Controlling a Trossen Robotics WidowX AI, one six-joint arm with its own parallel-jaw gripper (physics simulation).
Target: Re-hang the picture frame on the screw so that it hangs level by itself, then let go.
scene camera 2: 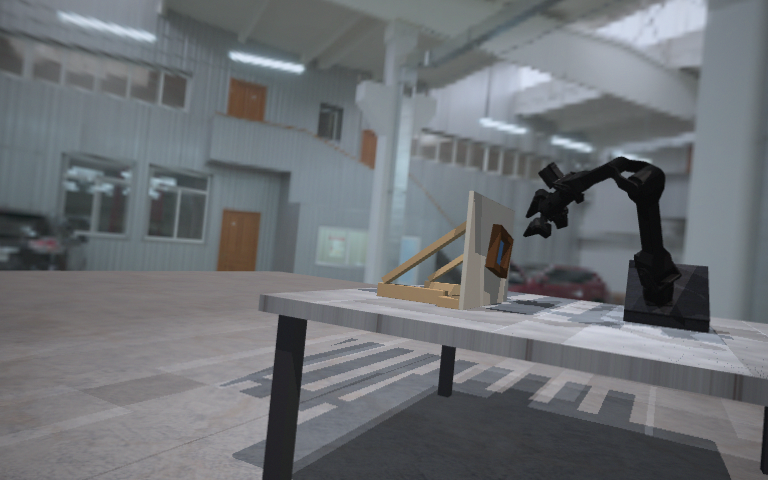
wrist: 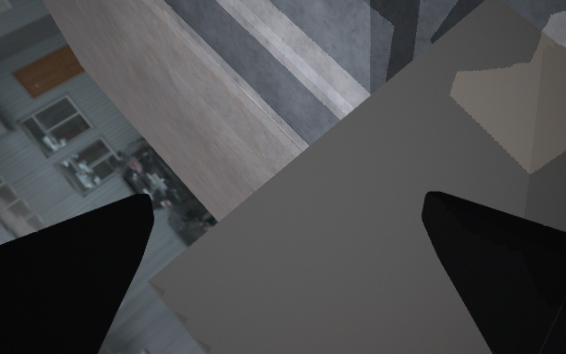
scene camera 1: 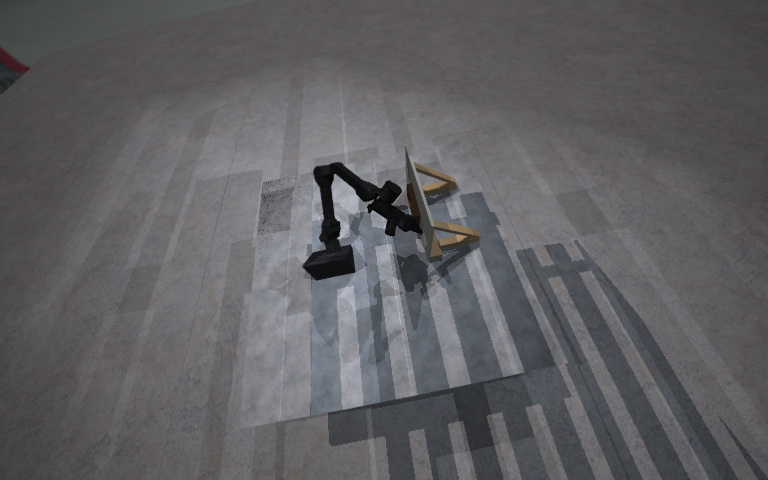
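Pixels of known places: gripper, fingertip midpoint: (scene camera 2: 525, 226) (wrist: 289, 206) (scene camera 1: 418, 231); arm's base, origin of the base link: (scene camera 2: 658, 297) (scene camera 1: 333, 251).
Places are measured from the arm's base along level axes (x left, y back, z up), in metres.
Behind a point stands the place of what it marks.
Note:
The brown picture frame (scene camera 1: 412, 198) @[x 0.056, y -0.423, z 0.145 m] (scene camera 2: 498, 271) @[x 0.091, y -0.424, z 0.026 m] with a blue centre is against the front face of the pale upright board (scene camera 1: 412, 167) @[x 0.158, y -0.460, z 0.227 m] (scene camera 2: 474, 271) @[x 0.237, y -0.467, z 0.023 m] (wrist: 325, 225) @[x -0.125, y -0.427, z 0.157 m]. In scene camera 2 its edges look tilted relative to the board's edges. The screw and the frame's hanging point cannot be made out. My gripper (scene camera 1: 419, 227) @[x -0.133, y -0.382, z 0.178 m] (scene camera 2: 527, 224) @[x -0.133, y -0.382, z 0.178 m] (wrist: 289, 206) @[x -0.133, y -0.382, z 0.178 m] is open and empty, with its fingers wide apart. In scene camera 2 it is in front of the board, slightly higher than the frame. The wrist view shows the board beyond the fingers; the frame does not show there.
Wooden struts (scene camera 1: 459, 230) @[x -0.126, y -0.580, z 0.060 m] (scene camera 2: 424, 253) @[x 0.249, y -0.606, z 0.058 m] brace the board from behind. My black base (scene camera 1: 334, 263) @[x -0.101, y -0.005, z 0.068 m] (scene camera 2: 668, 308) @[x 0.028, y 0.022, z -0.026 m] stands on the table (scene camera 1: 362, 390) @[x -0.601, y 0.018, z -0.076 m] (scene camera 2: 351, 312) @[x 0.580, y -0.660, z -0.083 m], facing the board's front. The wrist view shows the board's edge, with striped shadows on the surface beyond it.

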